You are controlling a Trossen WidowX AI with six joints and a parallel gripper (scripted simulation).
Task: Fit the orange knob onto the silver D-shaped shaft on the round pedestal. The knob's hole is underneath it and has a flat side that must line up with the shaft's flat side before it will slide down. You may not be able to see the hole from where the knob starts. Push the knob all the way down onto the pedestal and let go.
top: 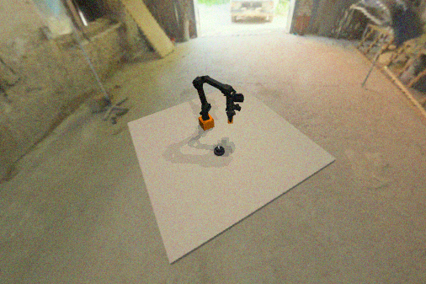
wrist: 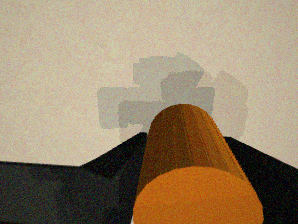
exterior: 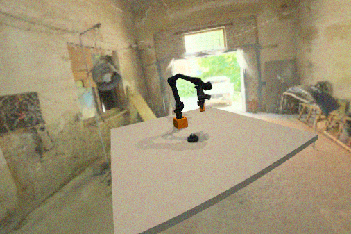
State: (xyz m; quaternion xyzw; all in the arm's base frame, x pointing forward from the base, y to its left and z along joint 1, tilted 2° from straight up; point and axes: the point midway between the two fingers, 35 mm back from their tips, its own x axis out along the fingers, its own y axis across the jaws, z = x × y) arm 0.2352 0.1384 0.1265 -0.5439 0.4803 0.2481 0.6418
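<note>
Right now the orange knob is 20 mm behind my gripper tip, 10 mm to the left of it and 30 mm above it. Also, from my gripper tip: round black pedestal: 90 mm ahead, 140 mm to the right, 160 mm below.
</note>
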